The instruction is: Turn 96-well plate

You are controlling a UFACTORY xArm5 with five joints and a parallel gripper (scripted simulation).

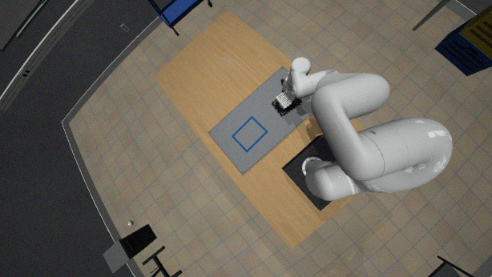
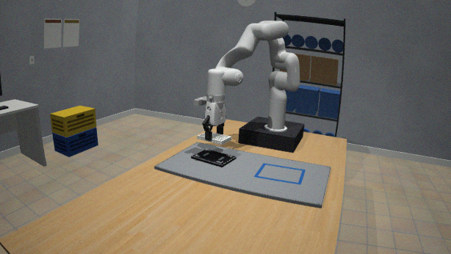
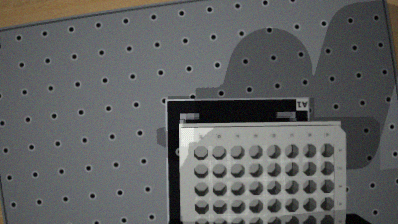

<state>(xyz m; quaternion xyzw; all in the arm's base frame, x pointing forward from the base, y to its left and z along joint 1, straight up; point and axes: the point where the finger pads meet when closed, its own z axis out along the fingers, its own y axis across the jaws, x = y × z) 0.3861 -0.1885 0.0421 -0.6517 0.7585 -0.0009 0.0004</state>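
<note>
Now: the black plate nest 10 cm below my hand. Round my hand: A1 mark 10 cm below, 7 cm to the right, 6 cm behind; white 96-well plate 1 cm below.
</note>
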